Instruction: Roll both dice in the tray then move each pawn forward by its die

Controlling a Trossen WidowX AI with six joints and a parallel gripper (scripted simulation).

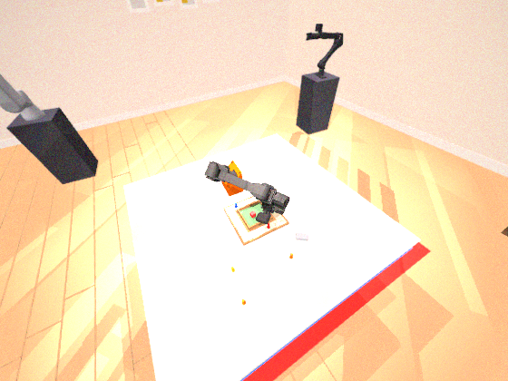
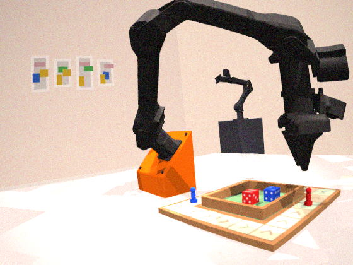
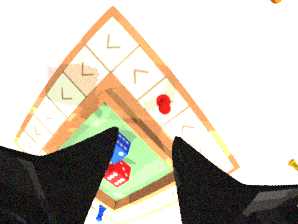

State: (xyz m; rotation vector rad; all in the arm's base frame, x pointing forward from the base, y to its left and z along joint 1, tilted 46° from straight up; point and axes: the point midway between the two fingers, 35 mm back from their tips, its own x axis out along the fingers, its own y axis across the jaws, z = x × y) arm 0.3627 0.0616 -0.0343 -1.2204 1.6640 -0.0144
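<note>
The red pawn is 5 cm below my gripper tip and 2 cm ahead of it. Also, from my gripper tip: grey block 14 cm ahead, 13 cm to the left, 7 cm below; then blue pawn 20 cm behind, 11 cm to the right, 5 cm below.
</note>
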